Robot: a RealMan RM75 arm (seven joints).
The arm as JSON. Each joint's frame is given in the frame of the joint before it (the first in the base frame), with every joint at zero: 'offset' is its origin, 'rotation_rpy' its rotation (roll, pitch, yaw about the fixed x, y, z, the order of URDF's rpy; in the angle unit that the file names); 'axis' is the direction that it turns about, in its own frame. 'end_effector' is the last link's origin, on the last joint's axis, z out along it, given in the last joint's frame.
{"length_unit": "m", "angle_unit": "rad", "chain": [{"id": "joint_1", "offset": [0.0, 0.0, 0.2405], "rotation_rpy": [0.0, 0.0, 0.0], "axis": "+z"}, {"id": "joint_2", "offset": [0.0, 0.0, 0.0], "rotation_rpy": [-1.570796, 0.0, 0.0], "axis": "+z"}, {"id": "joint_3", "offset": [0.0, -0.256, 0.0], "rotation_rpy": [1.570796, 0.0, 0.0], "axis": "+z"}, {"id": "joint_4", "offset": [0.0, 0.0, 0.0], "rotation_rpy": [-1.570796, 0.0, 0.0], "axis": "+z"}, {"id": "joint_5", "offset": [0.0, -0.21, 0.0], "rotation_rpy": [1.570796, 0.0, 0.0], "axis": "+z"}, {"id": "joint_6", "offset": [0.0, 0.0, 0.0], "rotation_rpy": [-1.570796, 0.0, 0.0], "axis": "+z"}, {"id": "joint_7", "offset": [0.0, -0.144, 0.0], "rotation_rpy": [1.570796, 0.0, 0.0], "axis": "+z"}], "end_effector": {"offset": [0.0, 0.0, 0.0], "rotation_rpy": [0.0, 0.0, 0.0]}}
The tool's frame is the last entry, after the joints.
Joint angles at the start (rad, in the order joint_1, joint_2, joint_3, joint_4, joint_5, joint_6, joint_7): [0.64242, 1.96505, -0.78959, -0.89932, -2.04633, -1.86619, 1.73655]
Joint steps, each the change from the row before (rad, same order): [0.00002, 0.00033, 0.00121, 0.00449, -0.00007, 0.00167, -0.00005]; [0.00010, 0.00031, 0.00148, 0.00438, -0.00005, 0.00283, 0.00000]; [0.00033, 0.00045, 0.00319, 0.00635, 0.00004, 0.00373, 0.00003]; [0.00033, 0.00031, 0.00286, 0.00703, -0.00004, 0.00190, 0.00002]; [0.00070, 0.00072, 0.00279, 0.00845, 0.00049, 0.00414, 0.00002]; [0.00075, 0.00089, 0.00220, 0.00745, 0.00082, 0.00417, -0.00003]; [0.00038, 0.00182, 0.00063, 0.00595, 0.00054, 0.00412, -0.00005]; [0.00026, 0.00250, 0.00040, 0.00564, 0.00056, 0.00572, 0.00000]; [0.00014, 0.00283, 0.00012, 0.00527, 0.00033, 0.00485, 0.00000]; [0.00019, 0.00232, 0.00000, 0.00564, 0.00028, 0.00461, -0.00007]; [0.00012, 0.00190, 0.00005, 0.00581, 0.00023, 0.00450, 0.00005]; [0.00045, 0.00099, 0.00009, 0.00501, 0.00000, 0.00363, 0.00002]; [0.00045, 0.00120, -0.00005, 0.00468, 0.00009, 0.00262, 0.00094]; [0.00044, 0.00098, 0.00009, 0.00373, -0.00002, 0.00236, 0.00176]
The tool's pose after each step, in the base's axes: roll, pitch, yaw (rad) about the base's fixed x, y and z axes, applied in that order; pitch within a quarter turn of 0, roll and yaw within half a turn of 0; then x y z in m. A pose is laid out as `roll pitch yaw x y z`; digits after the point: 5 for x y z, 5 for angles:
3.07746 0.32916 -0.39531 0.20583 0.34326 0.06221
3.07724 0.33145 -0.39967 0.20634 0.34345 0.06170
3.07701 0.33563 -0.40604 0.20701 0.34376 0.06111
3.07438 0.33916 -0.41293 0.20771 0.34376 0.06042
3.07231 0.34385 -0.42078 0.20836 0.34402 0.05939
3.07058 0.34832 -0.42749 0.20881 0.34432 0.05837
3.06839 0.35150 -0.43321 0.20909 0.34442 0.05696
3.06723 0.35502 -0.43902 0.20932 0.34465 0.05531
3.06507 0.35802 -0.44473 0.20950 0.34469 0.05354
3.06280 0.36060 -0.45048 0.20977 0.34472 0.05188
3.06066 0.36291 -0.45650 0.21014 0.34475 0.05035
3.05921 0.36439 -0.46115 0.21045 0.34488 0.04927
3.05641 0.36564 -0.46649 0.21064 0.34485 0.04815
3.05410 0.36660 -0.47181 0.21079 0.34489 0.04725

